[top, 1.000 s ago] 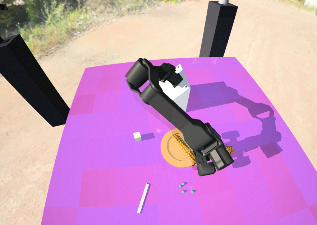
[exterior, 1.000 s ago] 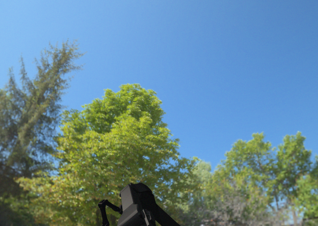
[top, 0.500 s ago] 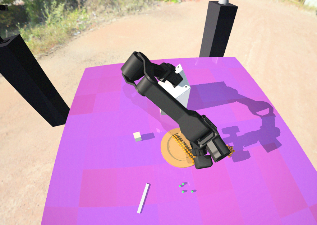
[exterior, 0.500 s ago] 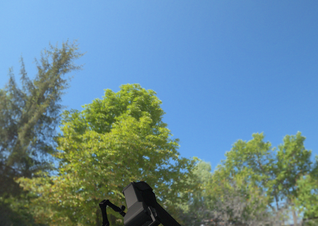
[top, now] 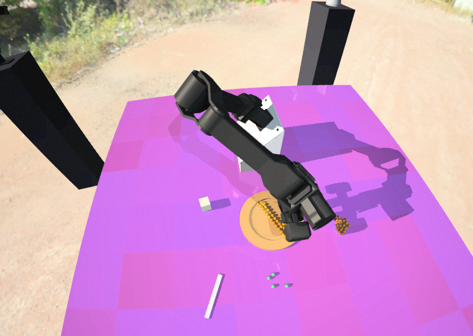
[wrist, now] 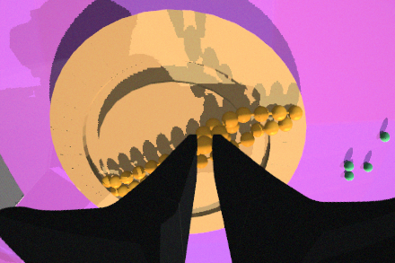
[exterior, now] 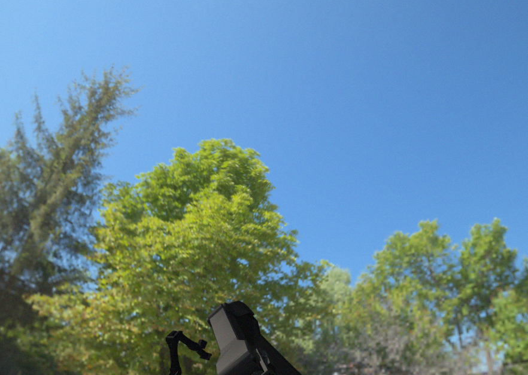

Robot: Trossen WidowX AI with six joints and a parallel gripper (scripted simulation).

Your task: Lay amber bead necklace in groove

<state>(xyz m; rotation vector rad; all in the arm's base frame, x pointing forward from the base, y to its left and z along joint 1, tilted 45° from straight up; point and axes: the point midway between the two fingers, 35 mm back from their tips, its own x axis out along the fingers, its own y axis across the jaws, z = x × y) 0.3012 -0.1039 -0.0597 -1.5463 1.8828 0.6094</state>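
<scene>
My gripper tip is 3 cm to the left of the round tan bead board, 3 cm past it and 3 cm above it. Also, from my gripper tip: small cream cube (22 cm to the right, 13 cm behind, 2 cm below); white bar (25 cm to the right, 15 cm ahead, 4 cm below).
</scene>
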